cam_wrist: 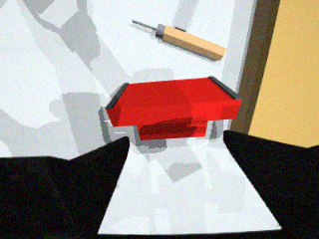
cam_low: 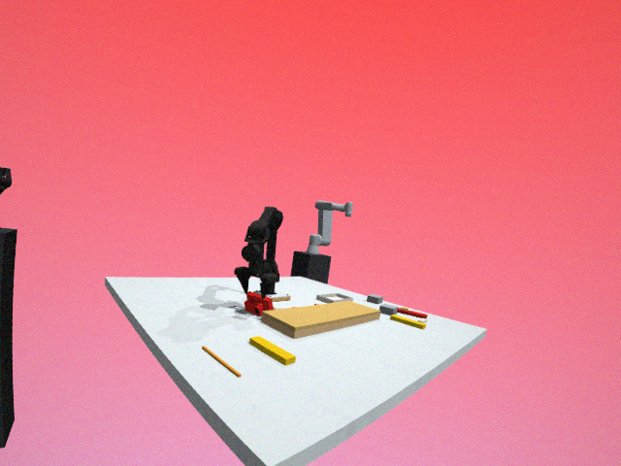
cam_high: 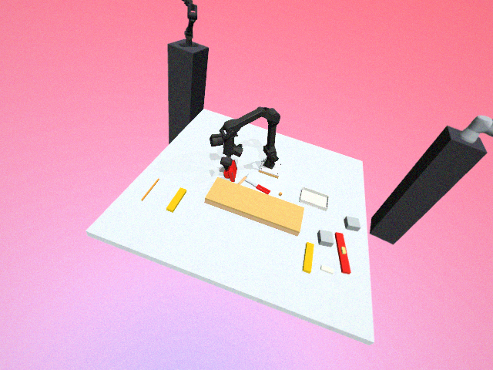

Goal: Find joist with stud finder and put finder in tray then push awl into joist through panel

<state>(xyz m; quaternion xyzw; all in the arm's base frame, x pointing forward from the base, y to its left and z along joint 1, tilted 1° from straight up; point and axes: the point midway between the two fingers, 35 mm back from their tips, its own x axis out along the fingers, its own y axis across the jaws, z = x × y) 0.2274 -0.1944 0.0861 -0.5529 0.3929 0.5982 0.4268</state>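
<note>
Now: gripper tip 1 cm short of the red stud finder, 1 cm to the right of it and 5 cm above it. From my gripper tip the other things lie so: awl 3 cm behind, 11 cm to the left, 6 cm below; orange pencil 35 cm ahead, 27 cm to the right, 7 cm below; red-handled tool 2 cm behind, 20 cm to the left, 7 cm below.
</note>
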